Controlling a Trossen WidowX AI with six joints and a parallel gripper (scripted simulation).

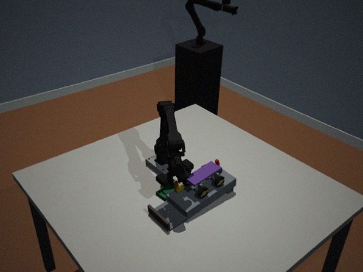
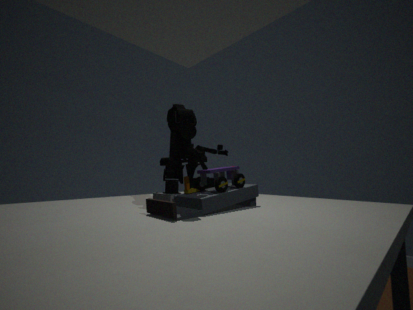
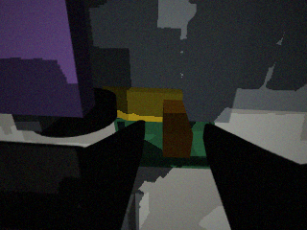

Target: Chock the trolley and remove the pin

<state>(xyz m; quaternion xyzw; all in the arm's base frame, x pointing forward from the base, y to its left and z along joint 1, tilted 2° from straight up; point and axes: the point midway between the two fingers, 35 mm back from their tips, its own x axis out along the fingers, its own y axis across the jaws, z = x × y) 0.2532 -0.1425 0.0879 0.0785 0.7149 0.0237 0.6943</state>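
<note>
The yellow chock lies 10 mm ahead of my gripper tip, 20 mm to the left of it and 20 mm below it. Also, from my gripper tip: trolley: 70 mm ahead, 120 mm to the left, 10 mm above; green tray: 70 mm behind, 20 mm to the left, 110 mm below; grey ramp: 70 mm ahead, 110 mm to the left, 50 mm below.
</note>
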